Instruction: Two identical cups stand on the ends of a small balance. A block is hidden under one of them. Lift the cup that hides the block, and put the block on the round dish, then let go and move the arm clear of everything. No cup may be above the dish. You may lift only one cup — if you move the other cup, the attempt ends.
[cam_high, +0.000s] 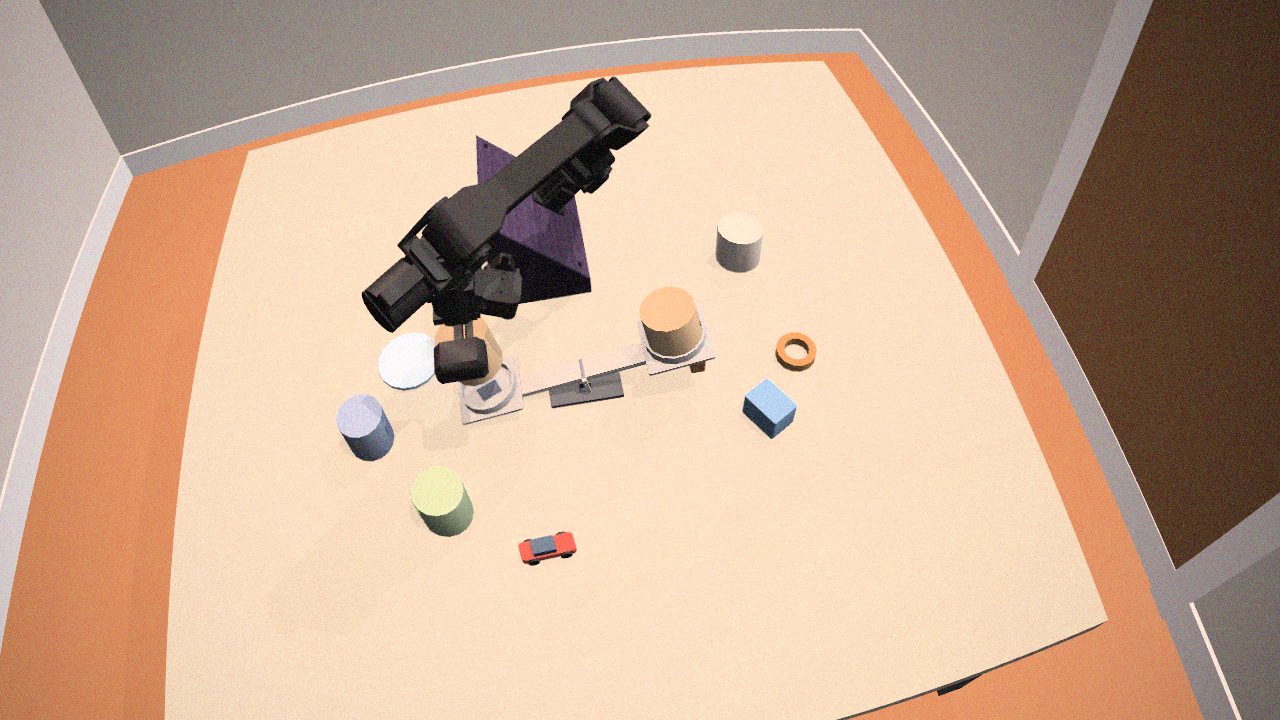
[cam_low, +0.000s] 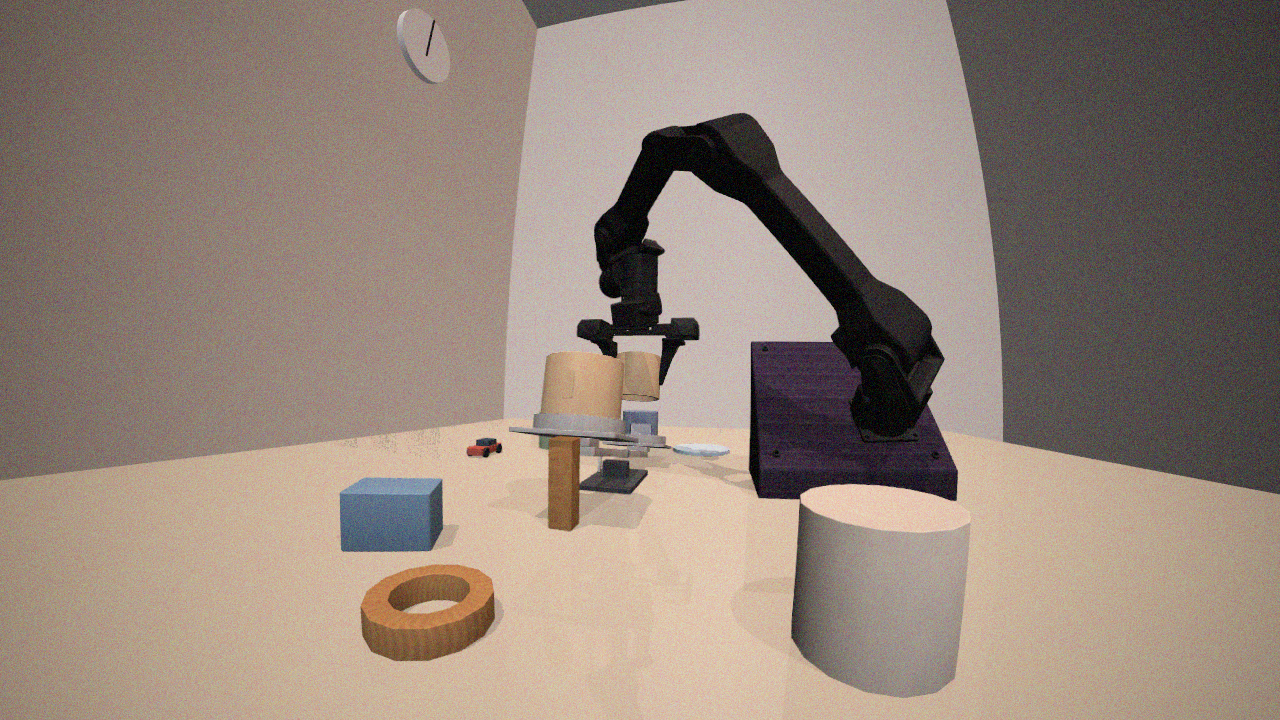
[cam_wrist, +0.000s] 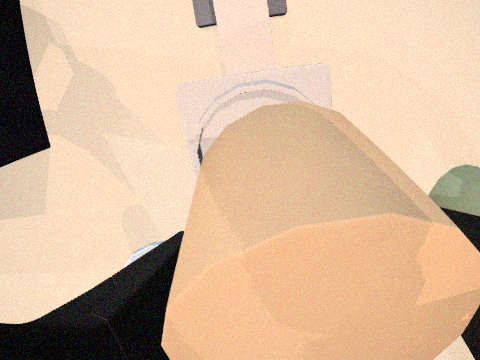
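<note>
My gripper tip is 8 cm above the small block, 1 cm to the right of it and 1 cm past it. From my gripper tip the other things lie so: lavender cylinder 16 cm to the right, 8 cm below, 3 cm ahead; then small balance 14 cm to the left, 9 cm below; then round white dish 11 cm to the right, 11 cm below, 10 cm behind.
</note>
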